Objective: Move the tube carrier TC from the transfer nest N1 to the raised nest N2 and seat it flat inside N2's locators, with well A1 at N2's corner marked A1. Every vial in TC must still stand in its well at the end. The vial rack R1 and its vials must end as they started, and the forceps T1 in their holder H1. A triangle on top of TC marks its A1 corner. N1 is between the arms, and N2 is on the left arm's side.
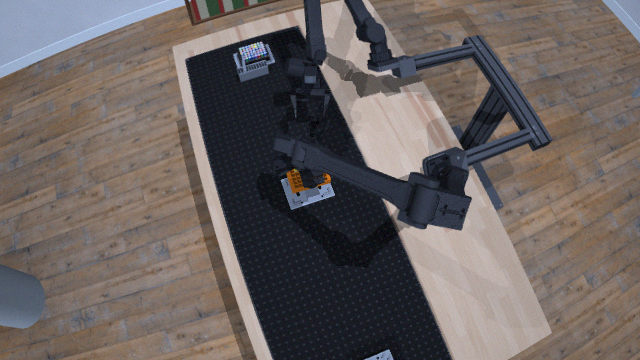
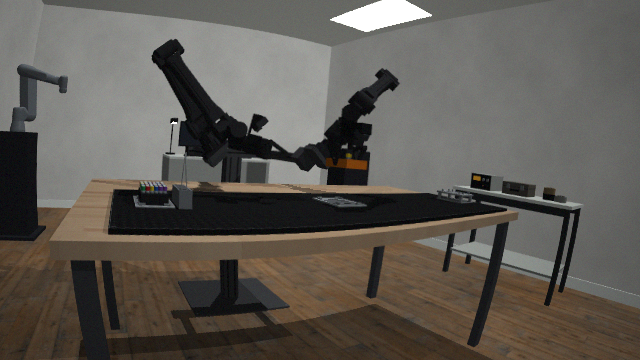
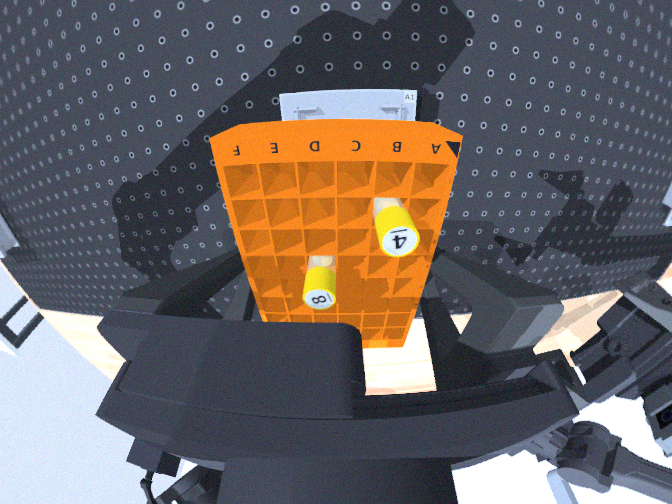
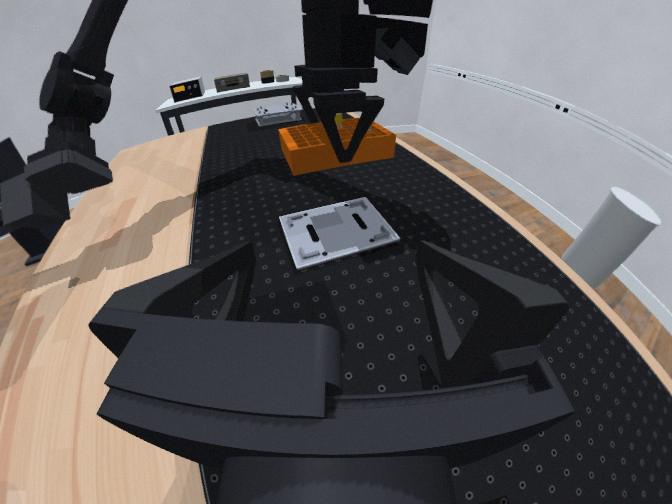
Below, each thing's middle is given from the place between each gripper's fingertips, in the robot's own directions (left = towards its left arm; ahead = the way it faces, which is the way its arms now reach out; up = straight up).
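Labels:
Grey nest N1 (image 4: 339, 233): my left gripper is 130 mm above it and 10 mm to the left of it. Orange tube carrier TC (image 3: 332, 200): right at my left hand. Going by its middle, the orange tube carrier TC is nearer to my left gripper than to my right hand.
Counted from my right hand: orange tube carrier TC, 2 cm below, 20 cm to the left, 7 cm ahead; grey nest N1, 15 cm below, 19 cm to the left, 7 cm ahead. Going by its middle, the grey nest N1 is nearer to my left gripper than to my right hand.

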